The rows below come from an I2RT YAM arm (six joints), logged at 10 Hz.
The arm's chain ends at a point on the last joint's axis. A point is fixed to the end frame.
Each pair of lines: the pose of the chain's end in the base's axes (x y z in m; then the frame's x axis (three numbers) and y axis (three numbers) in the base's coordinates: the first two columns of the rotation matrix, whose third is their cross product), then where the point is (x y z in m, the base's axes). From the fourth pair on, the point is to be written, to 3 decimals.
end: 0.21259, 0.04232, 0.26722, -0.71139, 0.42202, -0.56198, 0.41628, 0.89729, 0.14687
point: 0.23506 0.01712 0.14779
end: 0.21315, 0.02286, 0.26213, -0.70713, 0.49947, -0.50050, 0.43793, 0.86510, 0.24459
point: 0.23387 0.01121 0.14032
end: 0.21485, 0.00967, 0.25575, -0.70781, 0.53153, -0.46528, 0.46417, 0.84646, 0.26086
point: 0.23217 0.00158 0.13312
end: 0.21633, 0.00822, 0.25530, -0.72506, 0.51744, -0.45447, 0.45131, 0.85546, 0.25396
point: 0.232 0.000 0.132
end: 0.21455, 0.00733, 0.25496, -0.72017, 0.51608, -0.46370, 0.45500, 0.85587, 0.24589
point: 0.231 -0.002 0.132
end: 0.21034, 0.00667, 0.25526, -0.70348, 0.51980, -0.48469, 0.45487, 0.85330, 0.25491
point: 0.230 -0.003 0.133
